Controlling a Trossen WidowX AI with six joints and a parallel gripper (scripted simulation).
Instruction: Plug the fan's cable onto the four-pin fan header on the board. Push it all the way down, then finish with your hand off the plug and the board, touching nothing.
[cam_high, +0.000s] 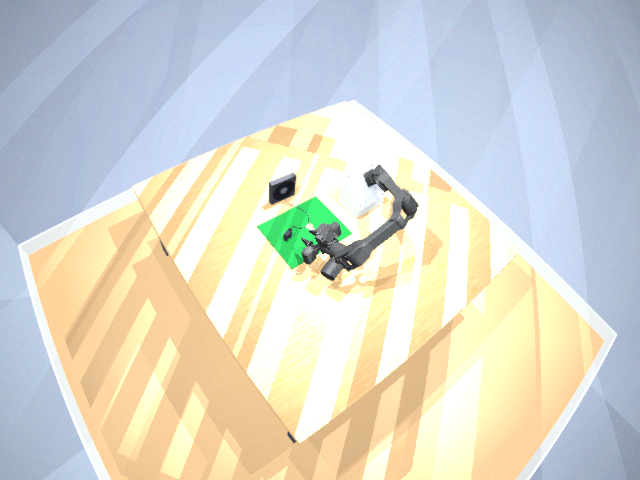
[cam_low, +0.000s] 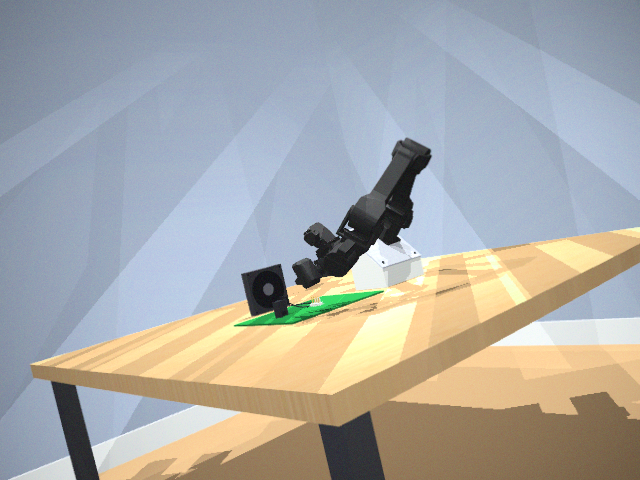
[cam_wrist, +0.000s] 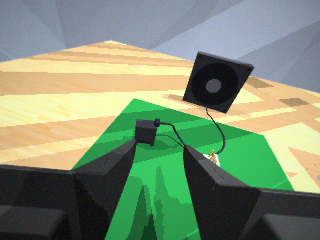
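The dark fan plug lies 70 mm to the right of my gripper tip, 60 mm below it and 30 mm ahead of it. From my gripper tip the other things lie so: white four-pin header (80 mm below, 80 mm behind, 60 mm to the right); black fan (250 mm to the right, 90 mm behind, 20 mm below); green board (90 mm below, 60 mm to the right, 60 mm behind).
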